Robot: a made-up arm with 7 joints. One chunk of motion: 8 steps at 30 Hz.
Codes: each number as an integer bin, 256 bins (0 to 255) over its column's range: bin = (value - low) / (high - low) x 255, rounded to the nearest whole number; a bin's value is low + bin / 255 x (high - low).
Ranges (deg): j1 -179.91..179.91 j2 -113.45..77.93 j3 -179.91..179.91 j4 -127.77..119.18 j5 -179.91..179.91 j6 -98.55..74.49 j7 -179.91..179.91
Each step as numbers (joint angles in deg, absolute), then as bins.
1 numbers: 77.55 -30.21 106.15 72.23 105.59 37.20 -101.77
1 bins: 182 111 203 207 202 200 55
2 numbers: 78.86 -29.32 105.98 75.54 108.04 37.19 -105.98
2 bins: 183 112 203 210 204 200 52
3 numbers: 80.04 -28.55 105.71 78.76 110.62 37.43 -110.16
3 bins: 184 113 202 213 206 200 49
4 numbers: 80.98 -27.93 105.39 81.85 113.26 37.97 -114.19
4 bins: 185 114 202 216 208 201 47
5 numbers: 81.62 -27.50 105.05 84.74 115.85 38.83 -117.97
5 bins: 185 115 202 219 210 202 44
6 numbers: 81.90 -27.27 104.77 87.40 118.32 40.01 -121.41
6 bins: 186 115 202 222 211 204 41
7 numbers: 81.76 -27.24 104.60 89.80 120.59 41.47 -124.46
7 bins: 185 115 202 225 213 206 39
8 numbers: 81.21 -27.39 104.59 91.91 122.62 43.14 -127.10
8 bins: 185 115 202 227 214 209 37
